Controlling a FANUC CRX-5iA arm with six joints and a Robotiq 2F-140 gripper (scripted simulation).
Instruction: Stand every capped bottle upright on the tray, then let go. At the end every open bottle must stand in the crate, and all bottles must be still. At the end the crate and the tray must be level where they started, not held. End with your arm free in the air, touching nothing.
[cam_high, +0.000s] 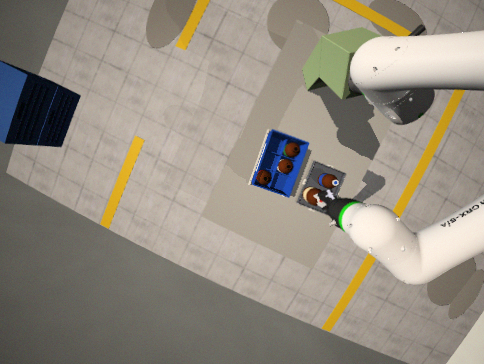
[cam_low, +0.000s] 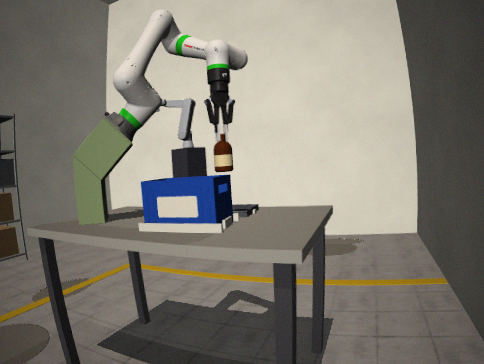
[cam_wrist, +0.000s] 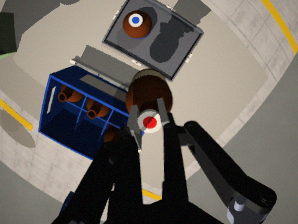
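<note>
The bottle lies 13 cm behind my hand, 6 cm to the left of it and 25 cm below it. Round my hand: crate: 19 cm to the right, 26 cm below; then tray: 9 cm behind, 8 cm to the left, 33 cm below.
</note>
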